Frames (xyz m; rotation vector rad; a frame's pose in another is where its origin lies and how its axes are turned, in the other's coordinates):
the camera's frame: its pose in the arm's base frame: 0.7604 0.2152 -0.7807 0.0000 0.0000 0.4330
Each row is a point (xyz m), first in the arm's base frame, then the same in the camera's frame.
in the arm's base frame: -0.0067 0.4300 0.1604
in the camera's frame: -0.6062 0.5168 0.9411
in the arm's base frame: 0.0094 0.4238 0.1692
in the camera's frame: -0.5942 0.5045 0.9499
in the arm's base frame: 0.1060 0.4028 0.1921
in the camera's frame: -0.5153 0.4449 0.9728
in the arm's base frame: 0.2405 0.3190 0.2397
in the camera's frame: -0.4284 0.3124 1.0204
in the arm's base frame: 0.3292 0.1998 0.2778
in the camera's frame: -0.3979 0.1670 1.0585
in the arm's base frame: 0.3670 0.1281 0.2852
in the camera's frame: -0.3936 0.0860 1.0659
